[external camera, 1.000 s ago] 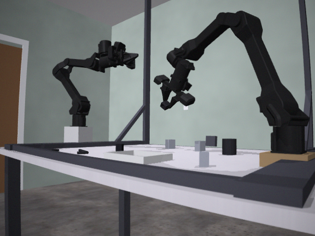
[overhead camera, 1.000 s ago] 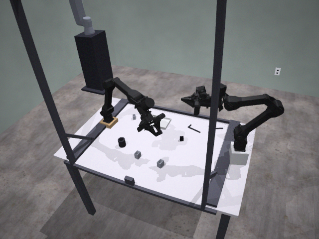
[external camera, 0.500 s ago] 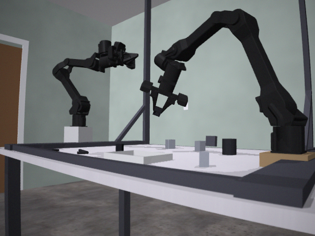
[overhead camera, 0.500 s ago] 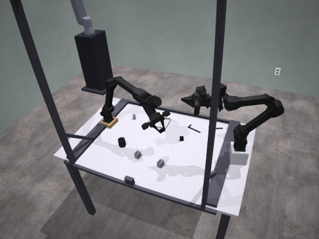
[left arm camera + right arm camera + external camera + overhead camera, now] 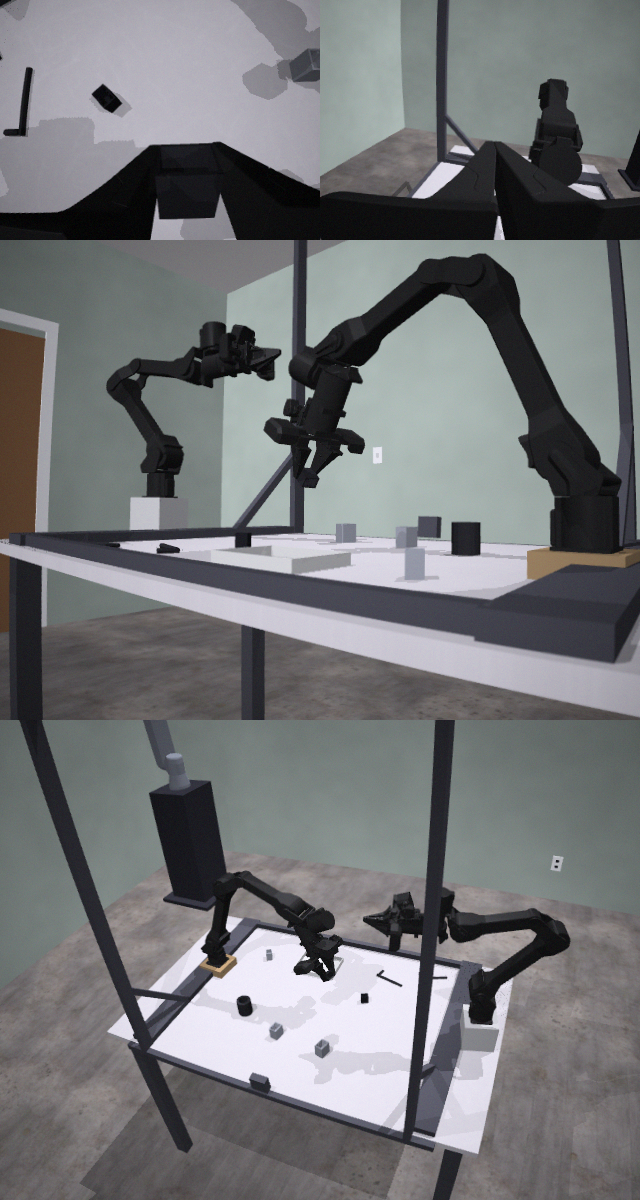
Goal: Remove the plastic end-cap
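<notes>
Now: the black plastic end-cap 3 cm below my left hand. From my left hand the other things lie so: metal parts tray 18 cm ahead, 16 cm below, 13 cm to the left; then black hex key 21 cm ahead, 16 cm below, 12 cm to the right; then black cylinder 25 cm to the left, 13 cm below, 13 cm behind.
</notes>
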